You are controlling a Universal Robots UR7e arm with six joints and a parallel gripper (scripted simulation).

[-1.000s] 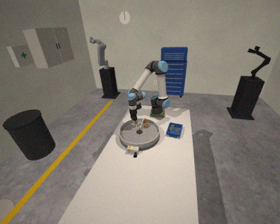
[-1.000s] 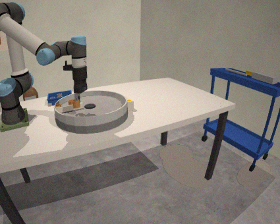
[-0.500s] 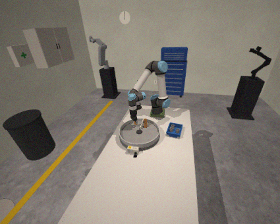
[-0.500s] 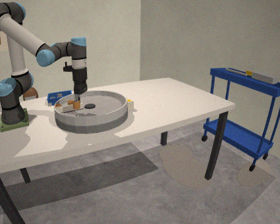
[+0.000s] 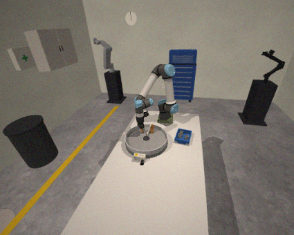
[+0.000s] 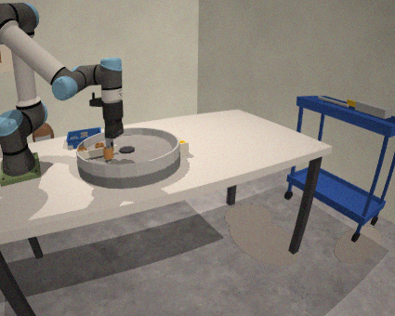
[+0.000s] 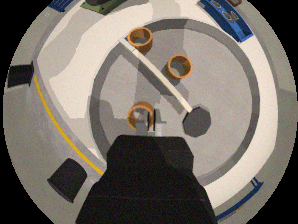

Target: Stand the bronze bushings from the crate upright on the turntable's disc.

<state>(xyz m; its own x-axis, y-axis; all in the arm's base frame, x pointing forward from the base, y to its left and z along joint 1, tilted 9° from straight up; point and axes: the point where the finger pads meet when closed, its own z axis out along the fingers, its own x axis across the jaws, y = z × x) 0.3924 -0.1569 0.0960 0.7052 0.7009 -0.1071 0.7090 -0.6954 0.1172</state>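
The grey turntable is 8 cm ahead of my hand, 5 cm to the left of it and 5 cm below it. The rest, counted from my hand: blue crate 41 cm to the left, 8 cm below, 5 cm behind.
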